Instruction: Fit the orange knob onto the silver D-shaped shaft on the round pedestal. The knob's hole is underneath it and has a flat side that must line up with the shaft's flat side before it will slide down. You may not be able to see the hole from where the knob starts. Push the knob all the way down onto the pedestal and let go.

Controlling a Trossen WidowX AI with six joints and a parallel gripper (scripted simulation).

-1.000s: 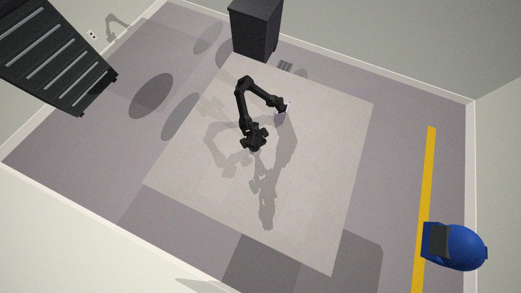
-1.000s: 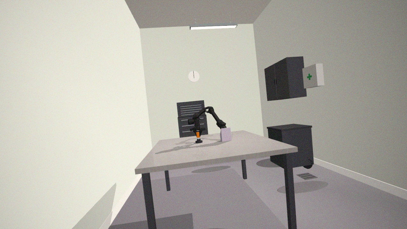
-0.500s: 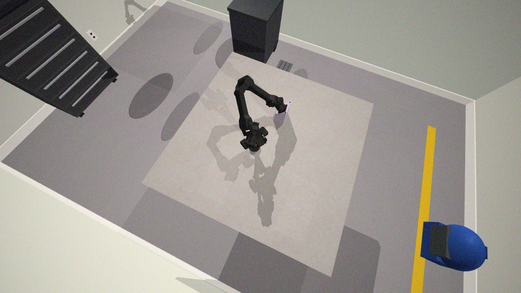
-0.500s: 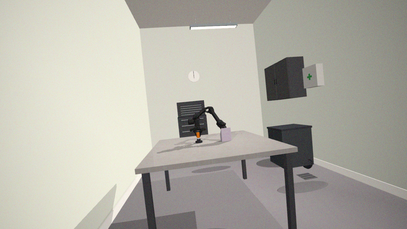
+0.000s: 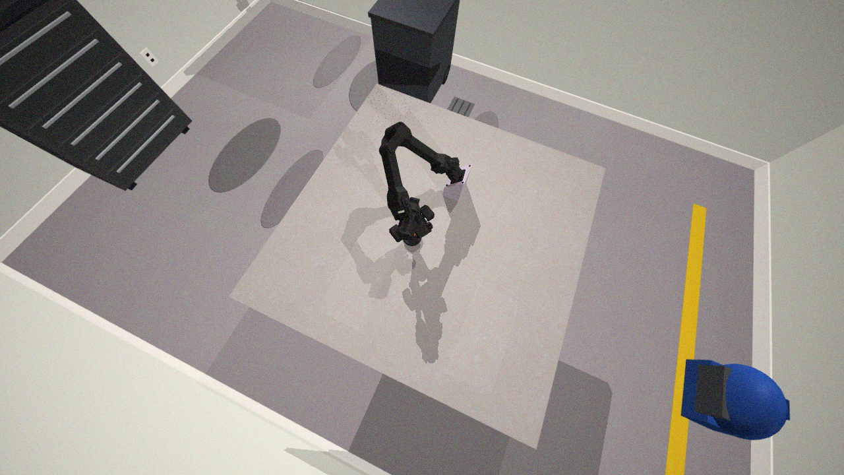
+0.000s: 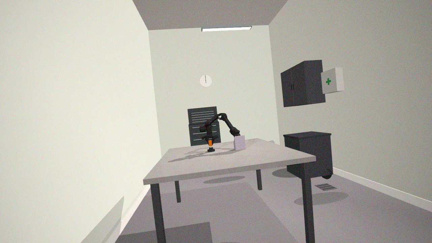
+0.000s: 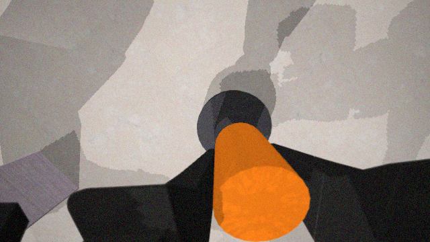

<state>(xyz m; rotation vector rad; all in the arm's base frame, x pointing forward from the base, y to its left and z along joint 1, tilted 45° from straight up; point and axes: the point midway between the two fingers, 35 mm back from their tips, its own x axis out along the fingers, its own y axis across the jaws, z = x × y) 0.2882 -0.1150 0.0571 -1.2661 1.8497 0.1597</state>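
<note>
My gripper tip is now 3 cm below the orange knob. Round my gripper tip: dark round pedestal 4 cm below.
</note>
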